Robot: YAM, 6 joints.
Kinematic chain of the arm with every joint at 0, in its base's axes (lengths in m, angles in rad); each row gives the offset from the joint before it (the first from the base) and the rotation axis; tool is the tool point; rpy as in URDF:
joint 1: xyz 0 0 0.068 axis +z
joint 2: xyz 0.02 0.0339 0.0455 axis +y
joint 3: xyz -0.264 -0.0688 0 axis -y
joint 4: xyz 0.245 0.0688 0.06 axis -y
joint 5: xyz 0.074 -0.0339 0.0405 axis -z
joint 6: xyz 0.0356 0 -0.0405 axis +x
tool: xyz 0 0 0 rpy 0 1.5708 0
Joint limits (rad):
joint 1: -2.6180..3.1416
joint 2: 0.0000..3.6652
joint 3: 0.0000..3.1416
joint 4: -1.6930..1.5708
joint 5: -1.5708..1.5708
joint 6: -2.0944..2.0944
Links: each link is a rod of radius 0.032 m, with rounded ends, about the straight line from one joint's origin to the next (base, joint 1, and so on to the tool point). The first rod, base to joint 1, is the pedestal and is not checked.
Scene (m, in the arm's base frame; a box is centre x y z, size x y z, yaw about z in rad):
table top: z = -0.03
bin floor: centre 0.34 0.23 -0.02 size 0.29 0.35 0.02 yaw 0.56
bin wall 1: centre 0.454 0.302 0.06 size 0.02 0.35 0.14 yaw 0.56
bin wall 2: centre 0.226 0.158 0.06 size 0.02 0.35 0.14 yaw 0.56
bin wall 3: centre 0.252 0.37 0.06 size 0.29 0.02 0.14 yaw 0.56
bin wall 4: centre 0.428 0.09 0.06 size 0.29 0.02 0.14 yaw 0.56
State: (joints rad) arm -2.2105 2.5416 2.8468 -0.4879 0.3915 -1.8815
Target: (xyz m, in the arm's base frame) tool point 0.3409 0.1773 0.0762
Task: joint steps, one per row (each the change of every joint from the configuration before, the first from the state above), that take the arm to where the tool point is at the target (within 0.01 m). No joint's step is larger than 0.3 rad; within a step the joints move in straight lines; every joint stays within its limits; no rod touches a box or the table.
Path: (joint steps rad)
1: 0.2889 -0.1432 -0.0908 -0.1660 0.0680 -0.0129
2: 0.2890 -0.1432 -0.0909 -0.1661 0.0680 -0.0130
3: 0.2889 -0.1431 -0.0908 -0.1660 0.0680 -0.0129
4: 0.2889 -0.1432 -0.0909 -0.1660 0.0680 -0.0129
5: 0.2890 -0.1432 -0.0908 -0.1661 0.0680 -0.0129
6: 0.2889 -0.1432 -0.0909 -0.1660 0.0681 -0.0130
7: 0.2890 -0.1432 -0.0908 -0.1661 0.0680 -0.0129
8: 0.2266 0.2696 -0.2057 0.1511 -0.2445 0.0302
9: 0.2267 0.2696 -0.2057 0.1511 -0.2444 0.0301
10: 0.2266 0.2695 -0.2057 0.1511 -0.2444 0.0302

